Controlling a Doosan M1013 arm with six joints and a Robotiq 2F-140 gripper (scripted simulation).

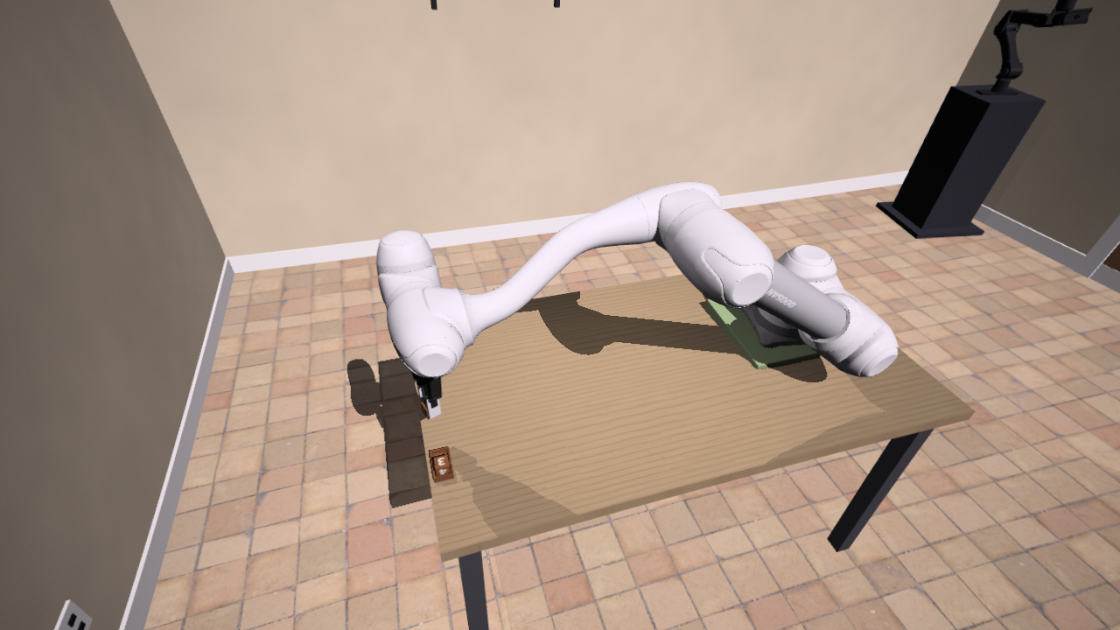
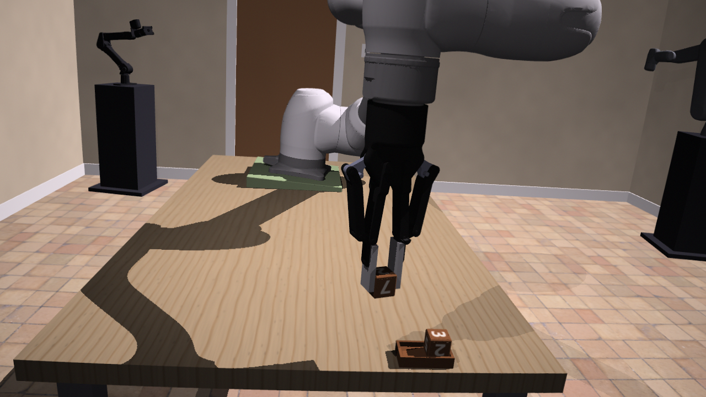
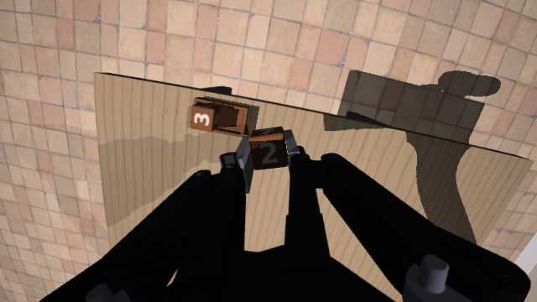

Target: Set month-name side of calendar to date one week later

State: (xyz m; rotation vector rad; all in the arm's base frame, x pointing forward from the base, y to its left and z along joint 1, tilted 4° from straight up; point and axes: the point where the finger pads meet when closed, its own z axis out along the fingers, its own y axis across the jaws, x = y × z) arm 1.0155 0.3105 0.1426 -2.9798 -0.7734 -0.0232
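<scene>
The brown tray is 20 mm behind my hand, 70 mm to the left of it and 140 mm below it.
</scene>
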